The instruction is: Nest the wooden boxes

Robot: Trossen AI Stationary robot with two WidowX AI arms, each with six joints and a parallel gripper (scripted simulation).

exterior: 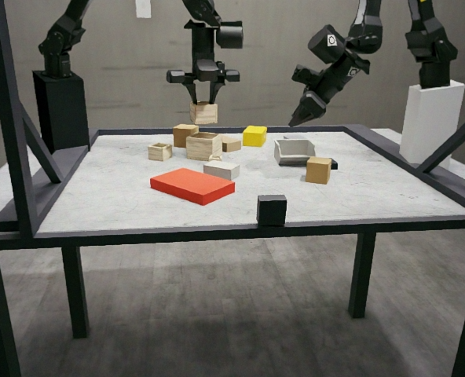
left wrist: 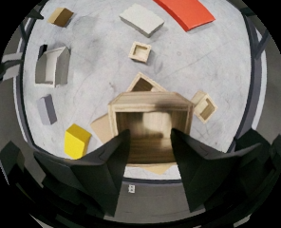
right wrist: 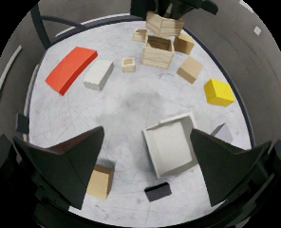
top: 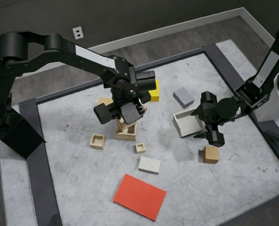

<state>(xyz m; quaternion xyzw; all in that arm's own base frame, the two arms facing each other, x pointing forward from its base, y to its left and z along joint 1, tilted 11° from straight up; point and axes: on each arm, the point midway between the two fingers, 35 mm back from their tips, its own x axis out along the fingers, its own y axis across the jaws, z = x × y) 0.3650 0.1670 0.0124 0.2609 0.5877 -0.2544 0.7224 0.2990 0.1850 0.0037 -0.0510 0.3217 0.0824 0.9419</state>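
My right hand is 7 cm short of the white tray, 1 cm to the right of it and 12 cm above it. Also, from my right hand: black block (3 cm ahead, 9 cm to the right, 14 cm below); then grey block (20 cm ahead, 1 cm to the right, 13 cm below); then white block (8 cm behind, 19 cm to the left, 14 cm below).
Right now my left hand is 10 cm short of the tan block, 5 cm to the left of it and 16 cm above it. Also, from my left hand: red slab 26 cm behind, 2 cm to the right, 16 cm below; then white block 16 cm behind, 7 cm to the right, 15 cm below; then white tray 1 cm behind, 25 cm to the right, 14 cm below.
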